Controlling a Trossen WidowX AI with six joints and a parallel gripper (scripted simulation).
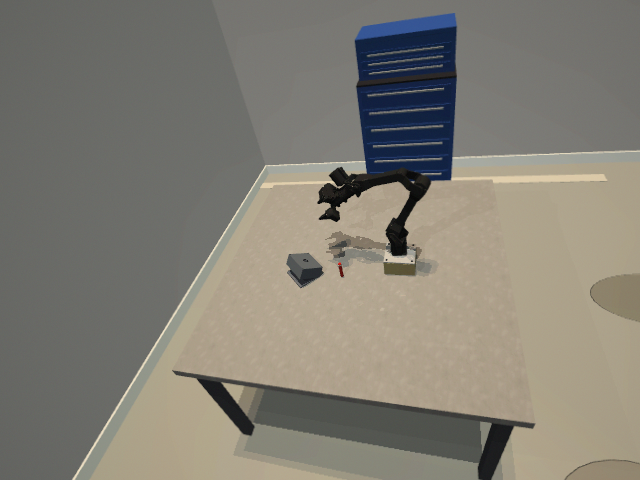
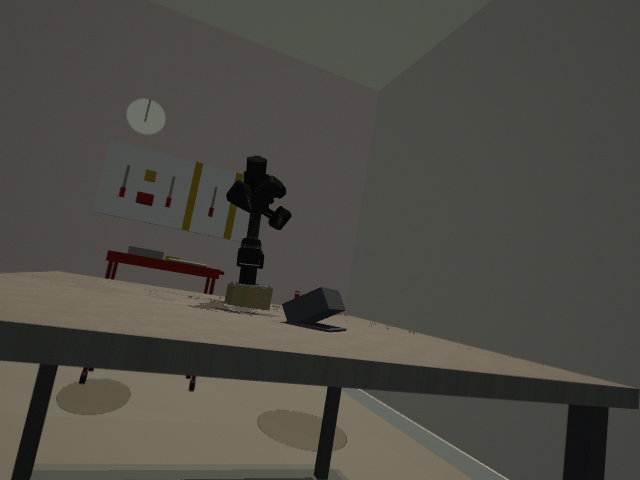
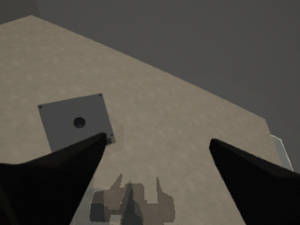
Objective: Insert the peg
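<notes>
Right now the round red peg is 80 mm behind my gripper tip, 170 mm to the left of it and 190 mm below it. Also, from my gripper tip: thin dark base plate: 100 mm ahead, 150 mm to the left, 250 mm below; then grey sloped panel: 90 mm ahead, 140 mm to the left, 200 mm below.
</notes>
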